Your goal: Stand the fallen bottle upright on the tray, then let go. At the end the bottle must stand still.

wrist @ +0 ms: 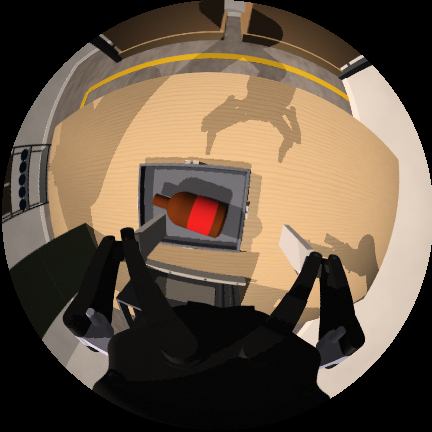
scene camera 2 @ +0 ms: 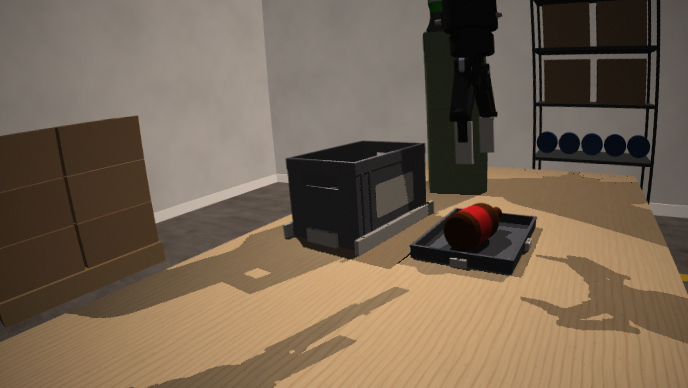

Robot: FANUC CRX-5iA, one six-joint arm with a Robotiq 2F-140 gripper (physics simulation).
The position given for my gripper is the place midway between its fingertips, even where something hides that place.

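There's a dark tray [scene camera 2: 501, 252], and you get that tray [wrist: 229, 185] from the wrist as well. A bottle [scene camera 2: 467, 228] is there too, with the wrist view giving me the same bottle [wrist: 200, 214], and I can see a tall dark crate [scene camera 2: 348, 189]. As for my gripper [scene camera 2: 477, 157], the wrist view has the gripper [wrist: 223, 229] too.
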